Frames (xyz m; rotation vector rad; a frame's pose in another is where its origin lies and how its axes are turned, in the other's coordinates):
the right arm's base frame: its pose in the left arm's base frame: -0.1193 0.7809 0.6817 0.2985 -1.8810 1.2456
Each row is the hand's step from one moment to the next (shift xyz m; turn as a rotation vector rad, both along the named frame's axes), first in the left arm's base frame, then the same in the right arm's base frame.
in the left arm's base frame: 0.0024 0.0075 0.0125 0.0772 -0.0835 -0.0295
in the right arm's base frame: 0.0096 -0.0059 -0.0095 -0.0898 -0.0668 0.0357
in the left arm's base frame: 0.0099 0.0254 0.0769 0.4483 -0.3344 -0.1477
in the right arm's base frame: 0.0574 -0.0434 -0.0384 -0.4679 -0.3315 0.0763
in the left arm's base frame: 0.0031 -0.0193 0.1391 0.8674 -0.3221 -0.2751
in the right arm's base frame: 0.0975 -0.1009 -0.0067 -0.8199 -0.4929 -0.1287
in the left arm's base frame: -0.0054 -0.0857 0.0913 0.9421 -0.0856 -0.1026
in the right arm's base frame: 0.0512 -0.0967 0.0611 -0.6809 -0.5358 -0.3935
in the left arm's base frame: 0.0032 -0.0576 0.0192 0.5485 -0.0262 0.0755
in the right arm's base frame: -0.0013 -0.0418 0.0441 -0.2896 -0.3879 -0.2699
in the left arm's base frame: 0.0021 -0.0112 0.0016 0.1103 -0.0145 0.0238
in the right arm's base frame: -0.0028 -0.0076 0.0081 -0.0540 -0.0880 -0.0478
